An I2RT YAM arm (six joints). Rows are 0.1 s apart.
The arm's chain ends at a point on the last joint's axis. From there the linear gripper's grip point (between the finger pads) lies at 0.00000 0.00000 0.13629 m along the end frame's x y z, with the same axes.
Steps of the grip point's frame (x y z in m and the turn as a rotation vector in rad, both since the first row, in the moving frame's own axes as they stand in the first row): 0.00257, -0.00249, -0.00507, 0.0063, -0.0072, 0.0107; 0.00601, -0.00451, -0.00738, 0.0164, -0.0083, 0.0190; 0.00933, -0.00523, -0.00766, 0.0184, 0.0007, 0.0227; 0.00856, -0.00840, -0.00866, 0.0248, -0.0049, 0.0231; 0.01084, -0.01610, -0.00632, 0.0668, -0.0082, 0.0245; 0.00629, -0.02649, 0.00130, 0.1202, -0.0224, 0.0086; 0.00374, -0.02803, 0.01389, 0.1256, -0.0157, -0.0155; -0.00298, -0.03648, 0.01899, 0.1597, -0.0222, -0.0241
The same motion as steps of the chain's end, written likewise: 0.00355, -0.00163, -0.00506, 0.0063, -0.0072, 0.0107; 0.00712, -0.00226, -0.00736, 0.0164, -0.0083, 0.0190; 0.00921, -0.00272, -0.00764, 0.0184, 0.0007, 0.0227; 0.00919, -0.00501, -0.00862, 0.0248, -0.0049, 0.0231; 0.01185, -0.00699, -0.00601, 0.0668, -0.0082, 0.0245; 0.00926, -0.01014, 0.00232, 0.1202, -0.0224, 0.0086; 0.00601, -0.01097, 0.01498, 0.1256, -0.0157, -0.0155; 0.00029, -0.01485, 0.02076, 0.1597, -0.0222, -0.0241
